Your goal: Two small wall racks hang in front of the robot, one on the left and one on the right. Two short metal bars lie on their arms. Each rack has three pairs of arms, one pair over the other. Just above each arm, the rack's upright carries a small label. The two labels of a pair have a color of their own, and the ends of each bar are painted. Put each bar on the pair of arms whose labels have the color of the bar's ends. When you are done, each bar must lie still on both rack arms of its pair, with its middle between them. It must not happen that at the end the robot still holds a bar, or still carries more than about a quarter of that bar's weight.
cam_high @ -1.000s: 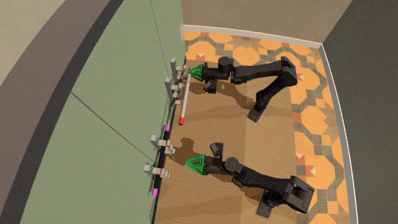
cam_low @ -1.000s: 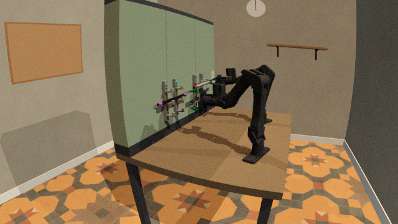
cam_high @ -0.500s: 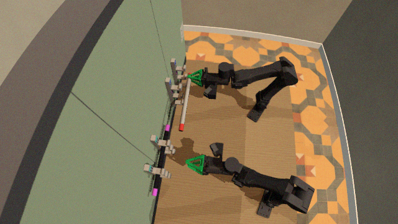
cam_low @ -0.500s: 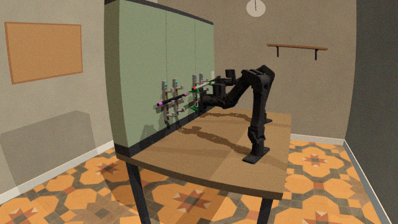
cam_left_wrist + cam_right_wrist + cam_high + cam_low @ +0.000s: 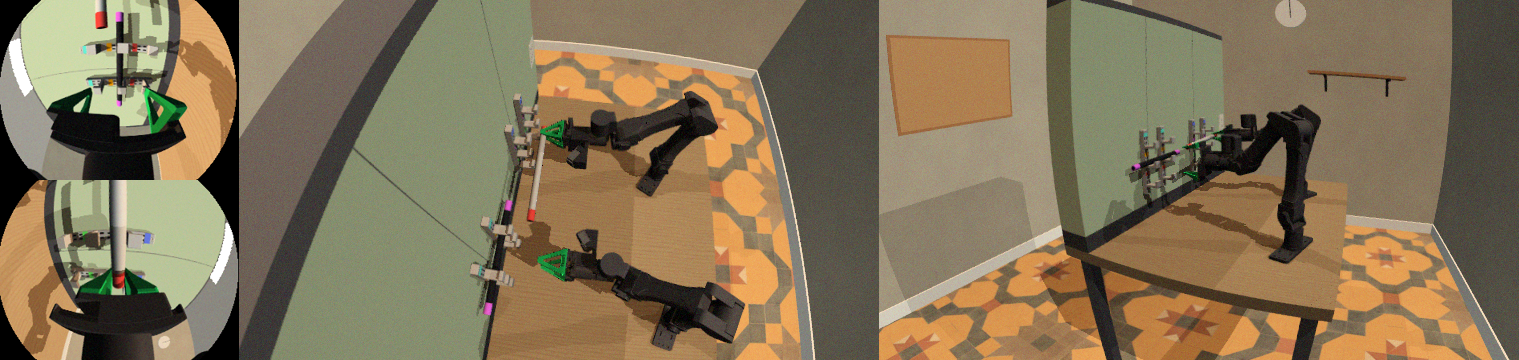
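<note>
My left gripper is now 120 mm short of the bar, 20 mm to the left of it and 10 mm above it. Round my left hand: green wall panel 200 mm ahead, 210 mm to the right, 190 mm above.
</note>
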